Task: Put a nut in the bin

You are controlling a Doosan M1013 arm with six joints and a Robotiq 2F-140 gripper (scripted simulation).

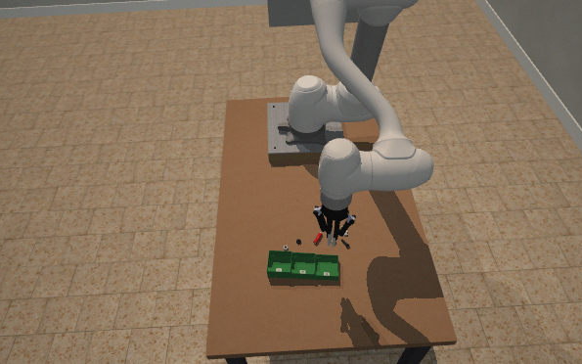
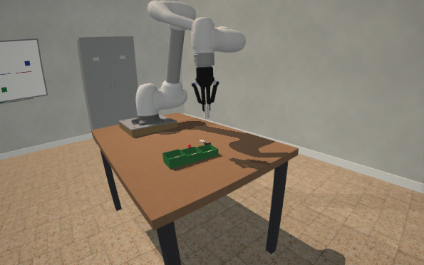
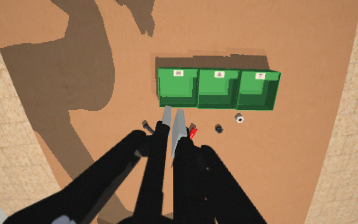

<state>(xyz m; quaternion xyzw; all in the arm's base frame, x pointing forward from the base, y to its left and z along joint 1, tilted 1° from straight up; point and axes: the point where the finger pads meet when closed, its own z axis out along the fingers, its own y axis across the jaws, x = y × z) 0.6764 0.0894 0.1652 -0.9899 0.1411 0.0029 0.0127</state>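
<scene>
My gripper is now 11 cm past the brass-coloured nut, 2 cm to the right of it and 21 cm above it. From my hand the other things lie so: red cylinder (13 cm behind, 4 cm to the right, 21 cm below); then black bolt (10 cm behind, 6 cm to the left, 21 cm below); then green bin strip (9 cm to the right, 19 cm below).
</scene>
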